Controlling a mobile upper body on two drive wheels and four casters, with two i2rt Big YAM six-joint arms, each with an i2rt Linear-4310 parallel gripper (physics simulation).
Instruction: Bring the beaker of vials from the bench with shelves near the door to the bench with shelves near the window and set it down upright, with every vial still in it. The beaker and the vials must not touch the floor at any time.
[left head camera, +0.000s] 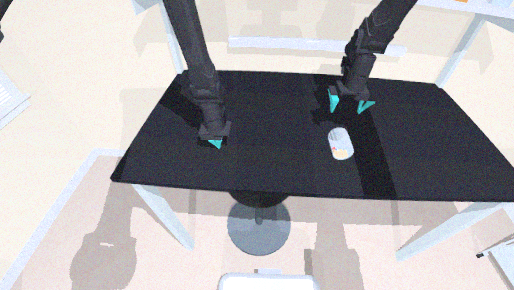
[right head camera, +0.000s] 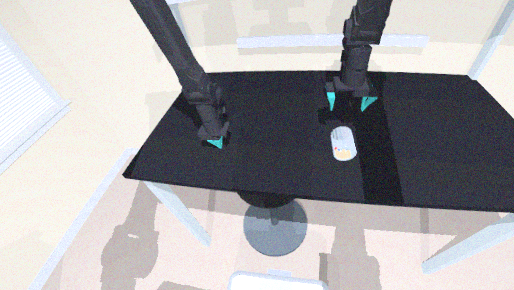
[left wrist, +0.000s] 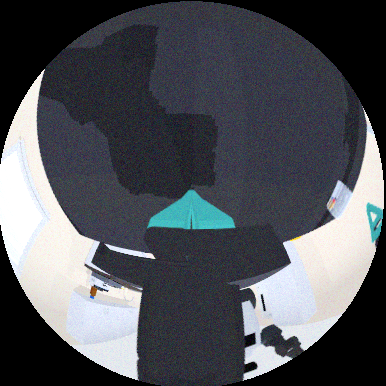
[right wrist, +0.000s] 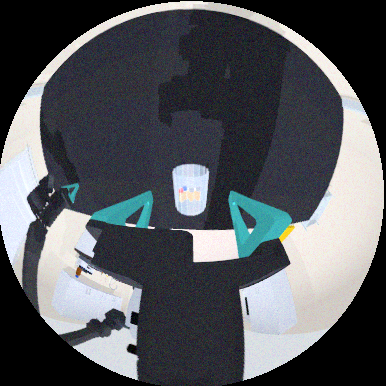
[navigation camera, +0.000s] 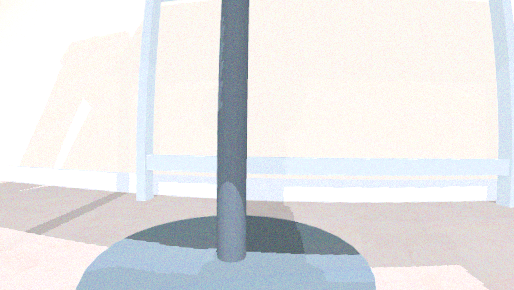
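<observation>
The clear beaker (left head camera: 341, 143) (right head camera: 343, 143) (right wrist: 190, 190) (left wrist: 340, 199) stands upright on the black bench top (left head camera: 270, 170) (right head camera: 280, 170), with several vials inside, their orange contents and small coloured caps low in it. My right gripper (left head camera: 348, 111) (right head camera: 347, 109) (right wrist: 190, 194) is open, its fingers wide apart; in the head camera views it shows behind the beaker, apart from it. My left gripper (left head camera: 217, 147) (right head camera: 219, 147) (left wrist: 190, 194) is shut and empty above the bench top, to the left of the beaker. The exact number of vials cannot be told.
A stool with a grey post (navigation camera: 232, 125) and round base (left head camera: 258, 235) (right head camera: 275, 235) (navigation camera: 150, 272) stands under the bench. Pale bench legs (left head camera: 165, 215) (right head camera: 180, 212) (navigation camera: 146, 100) stand at its sides. A window with blinds (right head camera: 25, 95) is at the far left.
</observation>
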